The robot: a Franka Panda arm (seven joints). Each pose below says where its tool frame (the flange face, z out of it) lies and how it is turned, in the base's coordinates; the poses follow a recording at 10 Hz.
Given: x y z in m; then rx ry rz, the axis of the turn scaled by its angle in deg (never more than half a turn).
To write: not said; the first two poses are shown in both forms.
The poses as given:
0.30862 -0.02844 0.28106 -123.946 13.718 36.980
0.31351 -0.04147 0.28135 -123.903 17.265 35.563
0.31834 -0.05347 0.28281 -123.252 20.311 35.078
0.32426 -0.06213 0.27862 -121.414 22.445 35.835
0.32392 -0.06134 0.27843 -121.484 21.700 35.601
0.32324 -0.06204 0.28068 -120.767 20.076 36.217
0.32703 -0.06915 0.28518 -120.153 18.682 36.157
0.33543 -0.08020 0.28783 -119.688 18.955 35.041
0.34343 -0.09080 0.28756 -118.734 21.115 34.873
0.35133 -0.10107 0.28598 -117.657 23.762 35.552
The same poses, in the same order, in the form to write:
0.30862 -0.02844 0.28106 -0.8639 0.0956 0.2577 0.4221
0.31351 -0.04147 0.28135 -0.8636 0.1203 0.2479 0.4222
0.31834 -0.05347 0.28281 -0.8601 0.1417 0.2448 0.4246
0.32426 -0.06213 0.27862 -0.8508 0.1573 0.2511 0.4339
0.32392 -0.06134 0.27843 -0.8517 0.1521 0.2496 0.4349
0.32324 -0.06204 0.28068 -0.8490 0.1411 0.2546 0.4410
0.32703 -0.06915 0.28518 -0.8471 0.1317 0.2549 0.4473
0.33543 -0.08020 0.28783 -0.8459 0.1340 0.2477 0.4529
0.34343 -0.09080 0.28756 -0.8410 0.1496 0.2470 0.4576
0.35133 -0.10107 0.28598 -0.8344 0.1685 0.2521 0.4603

